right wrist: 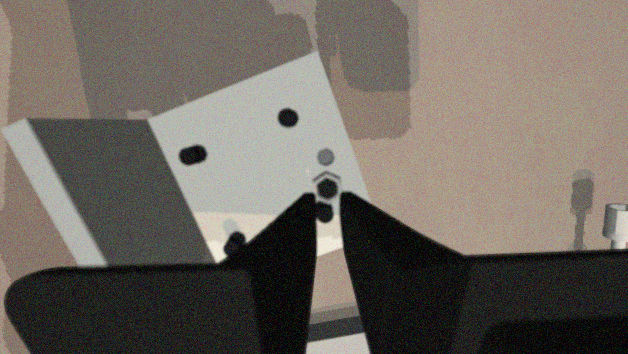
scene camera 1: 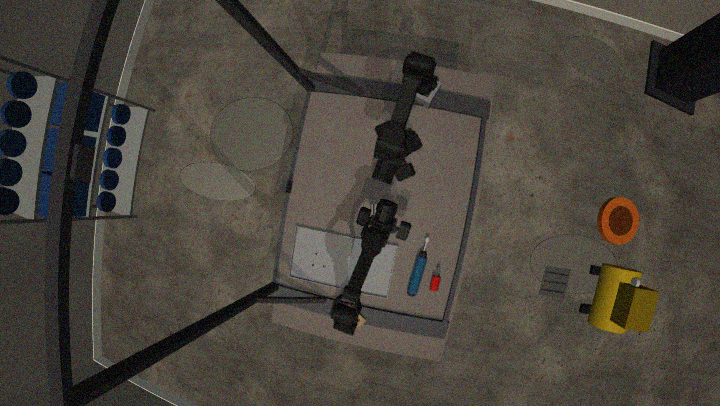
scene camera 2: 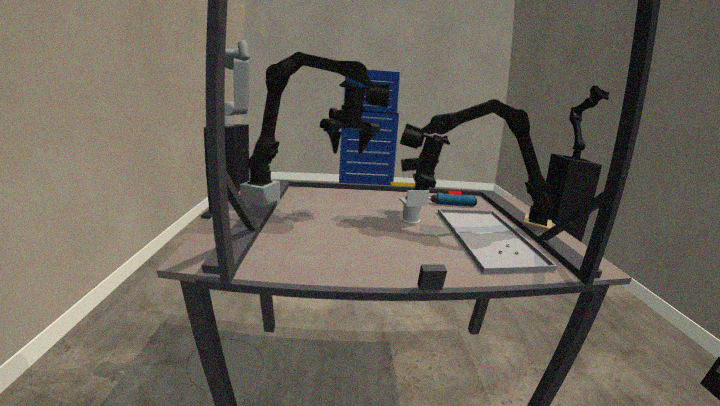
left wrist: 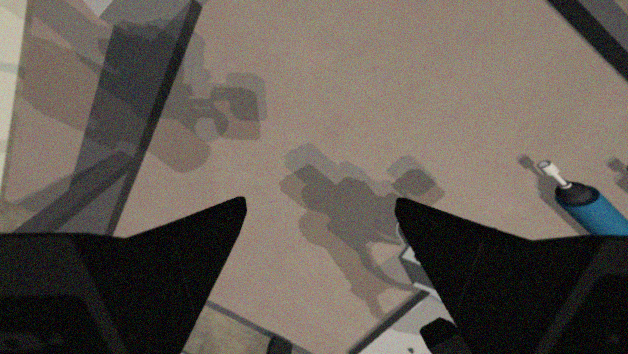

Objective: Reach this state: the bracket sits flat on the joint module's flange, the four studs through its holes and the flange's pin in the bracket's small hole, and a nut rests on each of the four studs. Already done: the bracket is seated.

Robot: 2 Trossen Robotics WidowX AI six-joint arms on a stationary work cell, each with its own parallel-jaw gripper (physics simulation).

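Places are measured from the left arm's base along level axes (x right, y down, z ahead), in metres.
Pixels of known places: left gripper, fingertip midpoint: (scene camera 2: 347,153) (left wrist: 321,204); right gripper, fingertip midpoint: (right wrist: 327,203); left arm's base, origin of the base link: (scene camera 1: 424,86) (scene camera 2: 260,182); right arm's base, origin of the base link: (scene camera 2: 538,221).
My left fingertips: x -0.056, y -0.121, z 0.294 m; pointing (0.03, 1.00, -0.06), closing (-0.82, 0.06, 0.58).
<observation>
For each thing: its top centre in the pictures, then the offset to it from my left fingertips. "spot": a spot on its surface instead.
- joint module, middle of its top: (right wrist: 257,186) (scene camera 2: 413,198) dx -0.057, dy +0.128, dz +0.208 m
- far hole, surface spot: (right wrist: 288,118) spot: dx -0.063, dy +0.128, dz +0.184 m
- left hole, surface spot: (right wrist: 192,155) spot: dx -0.034, dy +0.128, dz +0.201 m
- lower-left hole, surface spot: (right wrist: 234,244) spot: dx -0.052, dy +0.128, dz +0.230 m
- stud, middle of its top: (right wrist: 325,215) dx -0.081, dy +0.128, dz +0.214 m
- small grey pin, middle of its top: (right wrist: 325,156) dx -0.078, dy +0.138, dz +0.195 m
- nut, middle of its top: (right wrist: 327,189) dx -0.080, dy +0.131, dz +0.205 m
- shallow tray, middle of its top: (left wrist: 455,331) (scene camera 2: 489,233) (scene camera 1: 340,262) dx -0.018, dy +0.186, dz +0.465 m
- blue driver, surface spot: (left wrist: 600,210) spot: dx -0.280, dy +0.161, dz +0.288 m
- red tool, middle of its top: (scene camera 1: 436,279) (scene camera 2: 450,191) dx -0.371, dy +0.168, dz +0.314 m
- dark block, middle of its top: (scene camera 2: 433,266) (scene camera 1: 284,186) dx +0.331, dy +0.145, dz +0.323 m
The white bracket (scene camera 2: 417,197) (right wrist: 240,120) lies on the joint module (scene camera 2: 411,213), its upright plate at one side. In the right wrist view, dark stud ends show at a far hole (right wrist: 288,118), a left hole (right wrist: 192,155) and a lower-left hole (right wrist: 234,244); another stud (right wrist: 324,212) is between my fingertips. The small grey pin (right wrist: 325,157) shows beyond them. My right gripper (right wrist: 327,203) is shut on a nut (right wrist: 327,188), low over the bracket near that stud; whether they touch is unclear. My left gripper (scene camera 2: 348,151) (left wrist: 321,204) is open and empty, high above the table. Three nuts (scene camera 1: 316,253) (scene camera 2: 507,245) lie on the tray.
The shallow tray (scene camera 1: 302,242) (scene camera 2: 476,220) is beside the module. A blue driver (scene camera 1: 416,273) (scene camera 2: 455,199) (left wrist: 600,210) and a red tool (scene camera 1: 435,282) (scene camera 2: 454,192) lie past its end. A dark block (scene camera 2: 432,276) is at the table edge nearest scene camera 2.
</observation>
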